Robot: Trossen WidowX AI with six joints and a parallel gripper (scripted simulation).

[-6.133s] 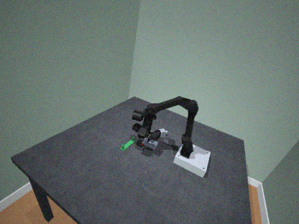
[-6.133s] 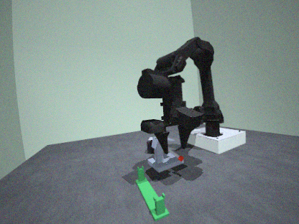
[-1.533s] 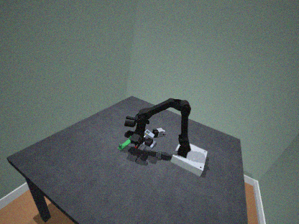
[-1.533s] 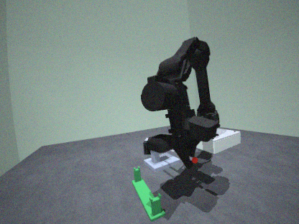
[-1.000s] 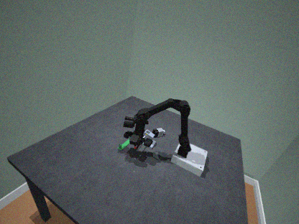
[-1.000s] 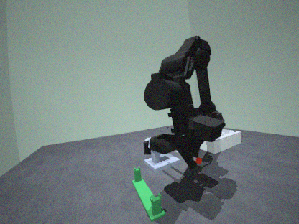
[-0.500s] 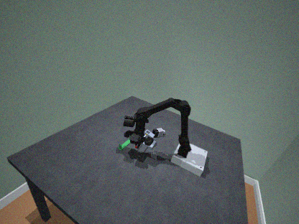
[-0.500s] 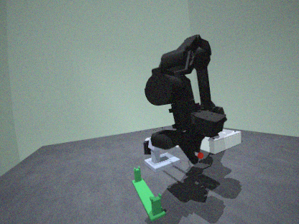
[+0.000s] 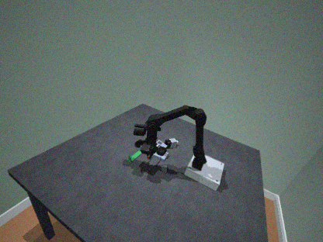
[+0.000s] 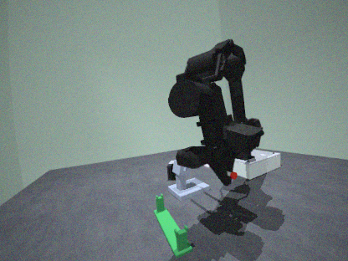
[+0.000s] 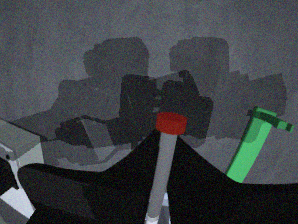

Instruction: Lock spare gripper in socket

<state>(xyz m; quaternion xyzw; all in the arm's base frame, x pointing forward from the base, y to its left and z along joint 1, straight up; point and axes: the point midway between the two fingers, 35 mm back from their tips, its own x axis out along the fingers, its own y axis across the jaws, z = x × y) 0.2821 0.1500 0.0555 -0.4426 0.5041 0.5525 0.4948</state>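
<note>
My gripper tip is now 12 cm short of the pin rest, 5 cm to the left of it and 6 cm above it. Round my gripper tip: spare gripper 4 cm behind, 32 cm to the right, 5 cm below; then grey mount 16 cm to the right, 3 cm below.
</note>
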